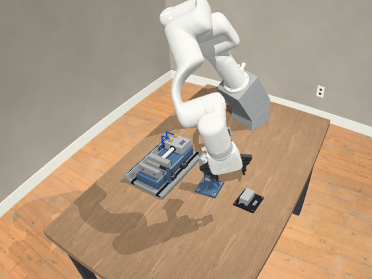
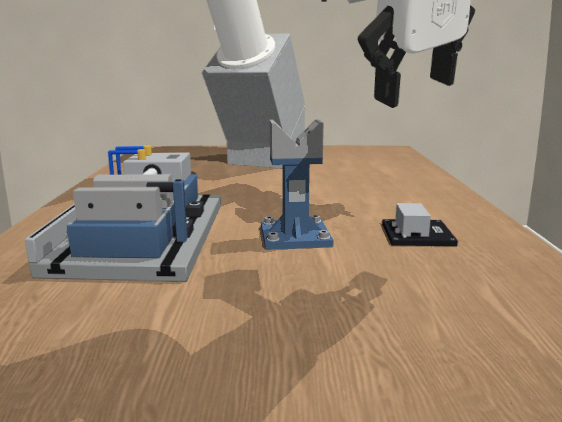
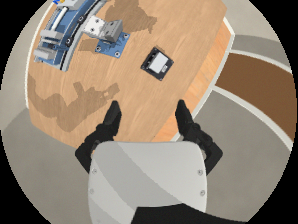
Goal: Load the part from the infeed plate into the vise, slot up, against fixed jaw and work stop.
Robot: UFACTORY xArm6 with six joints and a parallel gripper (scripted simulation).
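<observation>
The part is 10 cm behind my hand, 3 cm to the left of it and 20 cm below it. Also, from my hand: blue work stop post 1 cm behind, 28 cm to the right, 16 cm below; then black stop rod 1 cm behind, 30 cm to the right, 13 cm below; then black infeed plate 10 cm behind, 4 cm to the left, 21 cm below.
</observation>
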